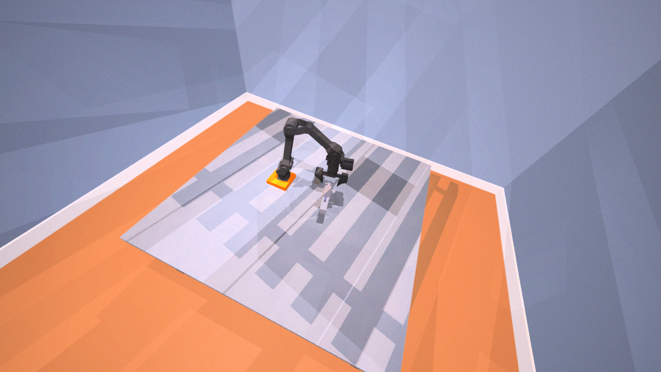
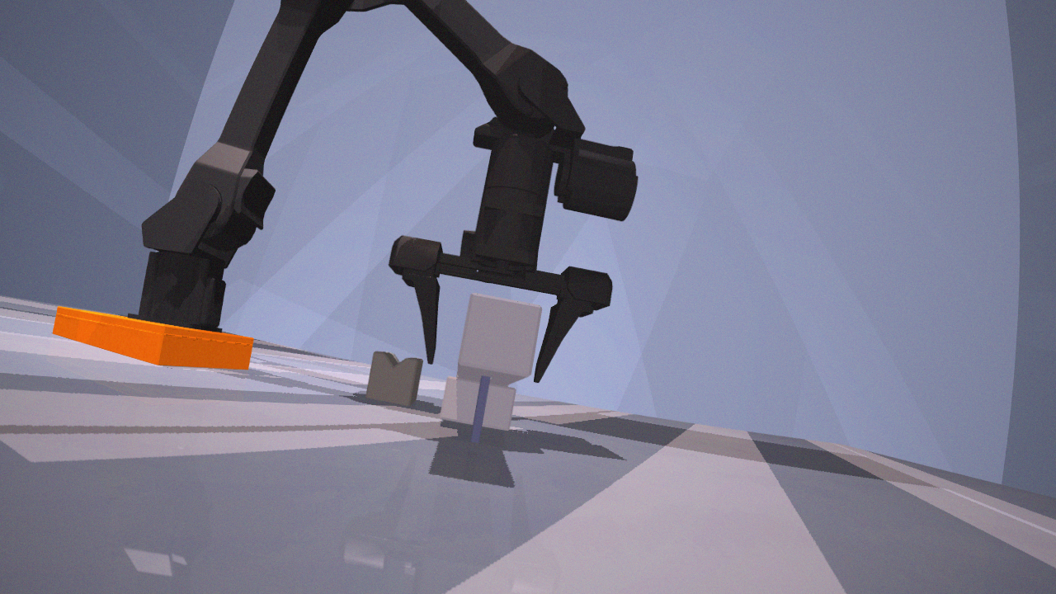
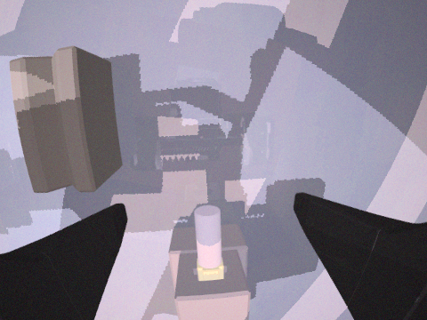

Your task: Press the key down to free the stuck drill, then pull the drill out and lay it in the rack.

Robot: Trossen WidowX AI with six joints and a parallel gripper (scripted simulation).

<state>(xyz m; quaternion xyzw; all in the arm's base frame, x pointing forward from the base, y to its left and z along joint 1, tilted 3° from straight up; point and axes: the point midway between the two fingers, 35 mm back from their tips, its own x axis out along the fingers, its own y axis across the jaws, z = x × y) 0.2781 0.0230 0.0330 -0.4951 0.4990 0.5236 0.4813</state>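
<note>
My gripper tip is 6 cm to the left of the drill and 1 cm below it. Round my gripper tip: v-notched rack 8 cm behind, 4 cm to the left, 2 cm below; then thin blue key 15 cm to the right, 1 cm above; then housing 12 cm to the right, 1 cm above.
</note>
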